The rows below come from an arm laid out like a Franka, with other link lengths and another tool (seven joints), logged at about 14 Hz.
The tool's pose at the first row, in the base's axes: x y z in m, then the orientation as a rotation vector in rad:
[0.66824 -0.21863 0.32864 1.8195 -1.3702 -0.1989]
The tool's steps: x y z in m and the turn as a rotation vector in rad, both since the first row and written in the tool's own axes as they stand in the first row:
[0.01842 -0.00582 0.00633 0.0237 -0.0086 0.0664]
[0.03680 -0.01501 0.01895 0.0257 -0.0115 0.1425]
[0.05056 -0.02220 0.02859 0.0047 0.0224 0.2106]
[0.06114 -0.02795 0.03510 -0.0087 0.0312 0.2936]
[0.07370 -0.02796 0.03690 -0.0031 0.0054 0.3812]
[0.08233 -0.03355 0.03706 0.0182 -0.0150 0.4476]
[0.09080 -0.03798 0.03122 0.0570 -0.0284 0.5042]
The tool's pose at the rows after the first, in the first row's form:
[0.67610 -0.23729 0.32679 1.7914 -1.4423 -0.1564]
[0.68282 -0.25894 0.31856 1.7357 -1.5101 -0.1175]
[0.68796 -0.27522 0.31206 1.6620 -1.5352 -0.0644]
[0.69259 -0.28727 0.30750 1.5843 -1.5907 -0.0218]
[0.69651 -0.29894 0.31057 1.5189 -1.6792 0.0048]
[0.70386 -0.30606 0.30954 1.4801 -1.7520 0.0362]
[0.71370 -0.31003 0.31312 1.4605 -1.8184 0.0812]

